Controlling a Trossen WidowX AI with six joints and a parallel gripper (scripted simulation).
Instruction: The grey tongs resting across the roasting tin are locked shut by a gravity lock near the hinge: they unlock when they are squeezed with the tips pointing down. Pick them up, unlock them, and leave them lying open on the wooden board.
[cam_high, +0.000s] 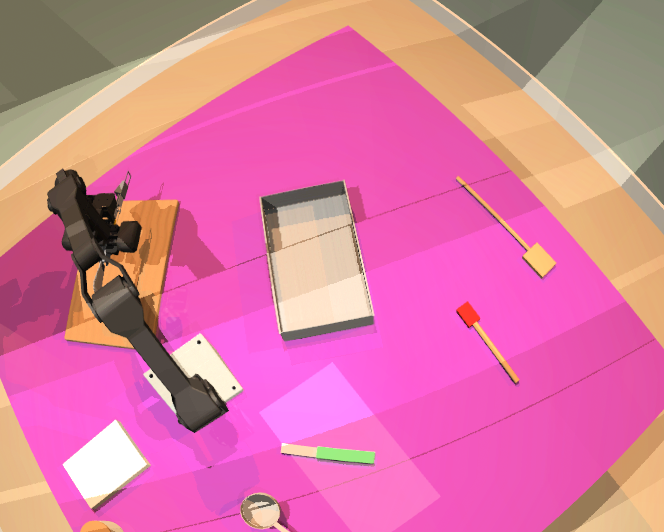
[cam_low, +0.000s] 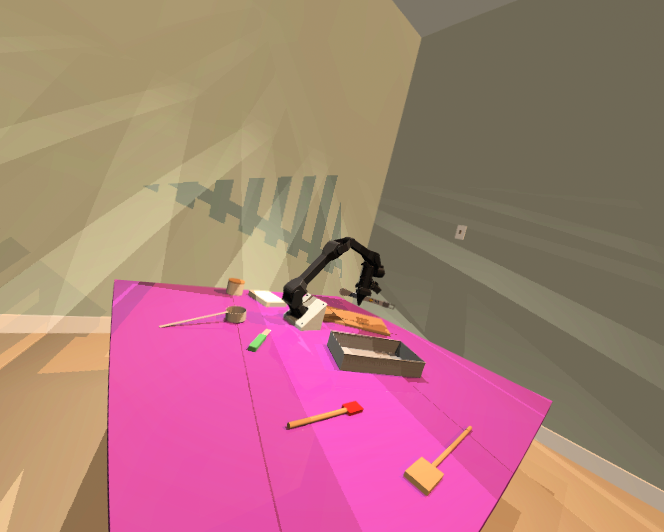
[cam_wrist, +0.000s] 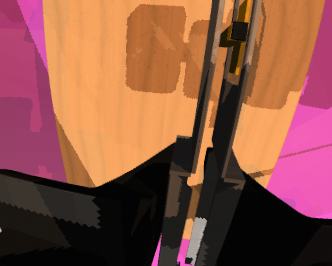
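Now: gripper tip 9 cm above the wooden board, 2 cm past it and 1 cm to the right of it. From my gripper tip the other things lie so: white block (33 cm to the right, 32 cm behind, 8 cm below); then green-handled tool (59 cm to the right, 9 cm below, 7 cm ahead).
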